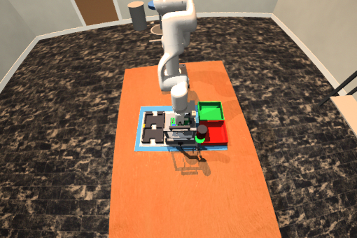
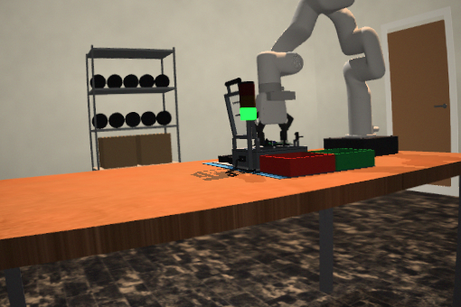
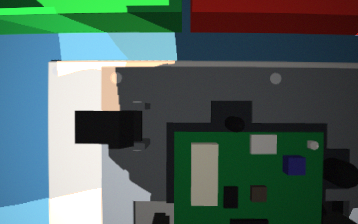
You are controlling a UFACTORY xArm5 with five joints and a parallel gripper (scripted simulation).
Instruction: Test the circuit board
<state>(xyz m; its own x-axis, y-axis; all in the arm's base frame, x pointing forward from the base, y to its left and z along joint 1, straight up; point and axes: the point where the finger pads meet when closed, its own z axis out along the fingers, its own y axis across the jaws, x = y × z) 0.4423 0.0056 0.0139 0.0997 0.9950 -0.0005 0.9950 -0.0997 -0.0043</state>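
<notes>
My gripper is now 1 cm above the green circuit board. From my hand the other things lie so: red bin (19 cm to the left, 7 cm below, 6 cm ahead); then tester lid (12 cm ahead, 10 cm above, 1 cm to the right); then green bin (21 cm to the left, 8 cm behind, 7 cm below).
</notes>
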